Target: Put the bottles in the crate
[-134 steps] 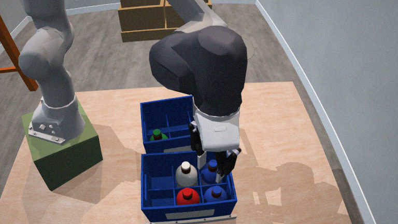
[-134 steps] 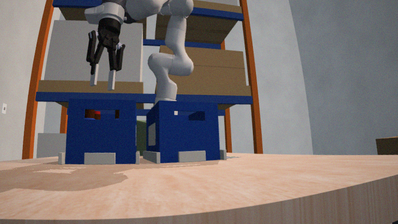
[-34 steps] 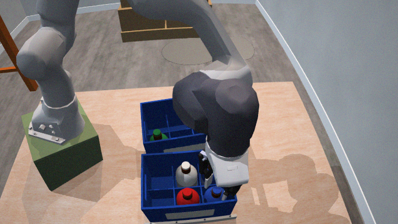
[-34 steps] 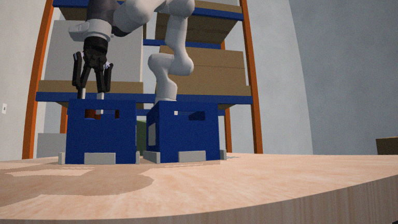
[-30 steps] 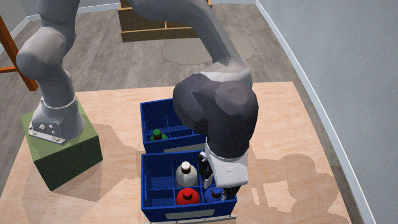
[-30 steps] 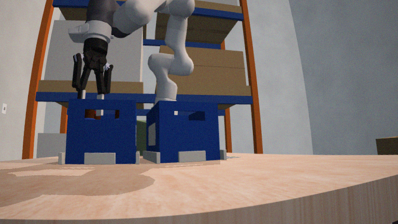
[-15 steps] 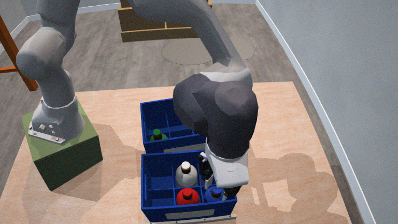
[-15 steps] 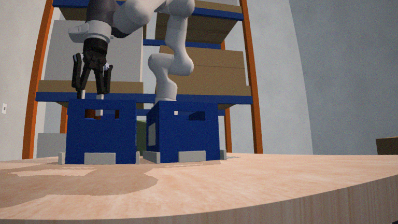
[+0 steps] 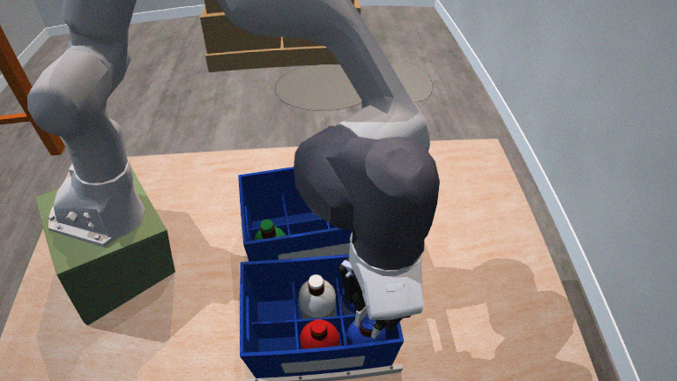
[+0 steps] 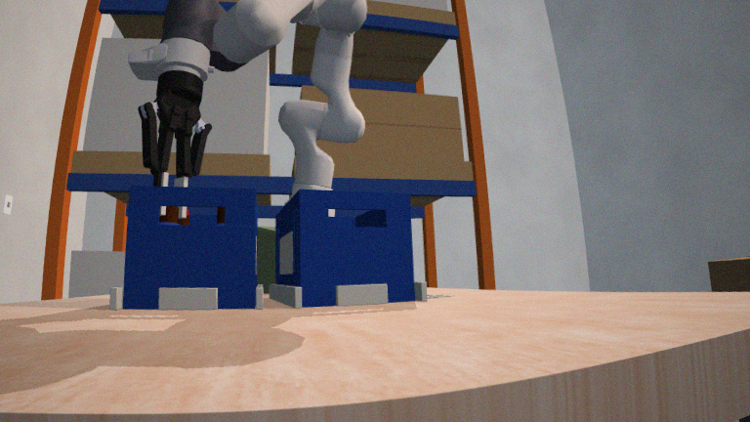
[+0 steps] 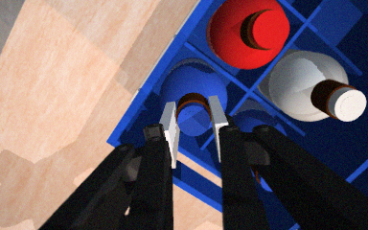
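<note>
Now: hand 90 mm past the red bottle and 80 mm above it. Round my hand: green-labelled bottle (180 mm behind, 220 mm to the left, 80 mm below); then blue bottle (90 mm to the left, 80 mm below); then white bottle (90 mm behind, 90 mm to the left, 80 mm below).
</note>
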